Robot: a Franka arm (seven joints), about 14 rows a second.
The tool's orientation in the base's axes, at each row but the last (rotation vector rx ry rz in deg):
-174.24, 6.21, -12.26
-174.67, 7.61, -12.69
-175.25, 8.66, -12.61
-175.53, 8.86, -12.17
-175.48, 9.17, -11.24
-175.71, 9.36, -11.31
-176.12, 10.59, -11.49
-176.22, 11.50, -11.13
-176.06, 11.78, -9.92
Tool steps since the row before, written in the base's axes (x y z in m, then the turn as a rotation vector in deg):
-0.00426, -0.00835, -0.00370, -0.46, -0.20, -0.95
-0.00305, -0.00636, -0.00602, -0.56, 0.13, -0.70
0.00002, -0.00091, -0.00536, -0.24, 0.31, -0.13
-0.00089, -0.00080, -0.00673, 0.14, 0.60, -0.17
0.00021, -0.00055, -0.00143, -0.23, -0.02, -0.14
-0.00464, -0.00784, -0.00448, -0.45, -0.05, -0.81
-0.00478, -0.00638, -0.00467, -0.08, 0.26, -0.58
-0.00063, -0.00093, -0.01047, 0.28, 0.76, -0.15
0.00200, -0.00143, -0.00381, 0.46, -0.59, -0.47
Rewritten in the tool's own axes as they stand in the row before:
-0.00407, 0.00892, 0.00232, -0.57, 0.32, 0.85
-0.00327, 0.00709, 0.00501, -0.66, -0.02, 0.62
-0.00063, 0.00132, 0.00524, -0.29, -0.28, 0.11
-0.00170, 0.00137, 0.00648, 0.05, -0.60, 0.22
0.00009, 0.00063, 0.00141, -0.24, 0.05, 0.11
-0.00427, 0.00857, 0.00338, -0.54, 0.15, 0.74
-0.00451, 0.00717, 0.00369, -0.18, -0.21, 0.58
-0.00177, 0.00164, 0.01025, 0.16, -0.78, 0.22
0.00175, 0.00140, 0.00394, 0.48, 0.55, 0.49

